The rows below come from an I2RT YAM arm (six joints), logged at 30 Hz.
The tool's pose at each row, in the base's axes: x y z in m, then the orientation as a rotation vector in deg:
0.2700 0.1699 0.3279 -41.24 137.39 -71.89
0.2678 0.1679 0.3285 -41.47 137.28 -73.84
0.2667 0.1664 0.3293 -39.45 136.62 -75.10
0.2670 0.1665 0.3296 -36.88 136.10 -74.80
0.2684 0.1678 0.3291 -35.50 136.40 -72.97
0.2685 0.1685 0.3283 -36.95 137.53 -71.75
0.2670 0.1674 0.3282 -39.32 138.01 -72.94
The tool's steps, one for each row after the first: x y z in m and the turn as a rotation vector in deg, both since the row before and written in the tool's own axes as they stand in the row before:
0.0029 -0.0009 -0.0001 0.97 0.90 -0.72
0.0017 -0.0011 0.0000 1.29 0.42 1.13
-0.0003 -0.0003 -0.0001 0.55 -0.17 1.96
-0.0018 0.0007 0.0001 -0.83 -0.48 1.47
-0.0004 0.0010 0.0000 -1.42 0.05 -0.83
0.0019 -0.0001 0.0000 -0.04 0.66 -2.08

